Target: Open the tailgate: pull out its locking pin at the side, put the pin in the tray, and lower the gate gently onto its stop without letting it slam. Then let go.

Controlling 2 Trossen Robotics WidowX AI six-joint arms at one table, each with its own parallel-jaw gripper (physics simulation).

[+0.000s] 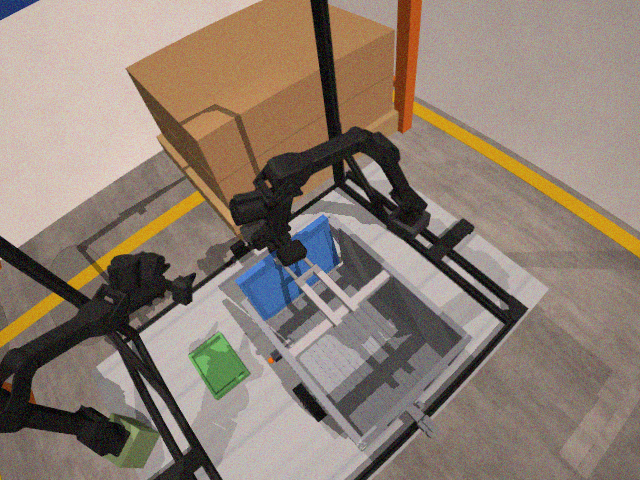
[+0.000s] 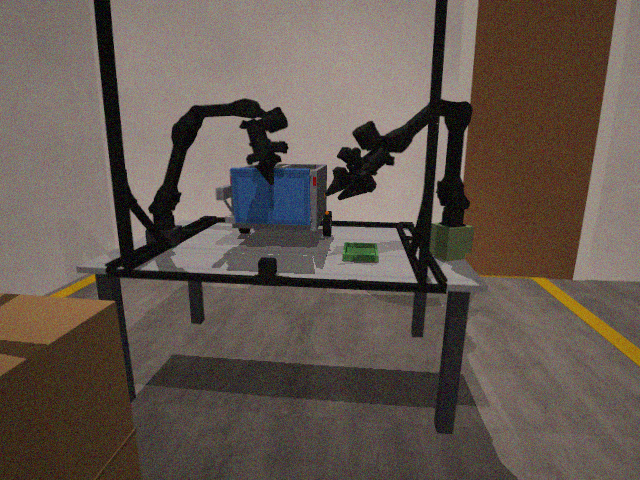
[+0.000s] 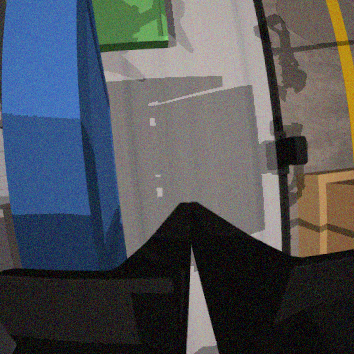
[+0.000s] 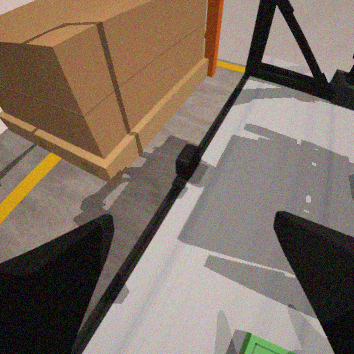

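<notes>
The blue tailgate stands upright at the end of the grey trailer. A small orange-tipped pin shows low at the trailer's side, near its wheel; how deep it sits cannot be told. The green tray lies beside the trailer, with no pin visible in it. My left gripper is shut and empty at the gate's outer face, near its top; contact is unclear. My right gripper is open and empty, above the table on the tray's side.
Light bars cross the trailer's open top. A black wheel is at its side. The black table frame runs along the edges. Large cardboard boxes stand beyond the table.
</notes>
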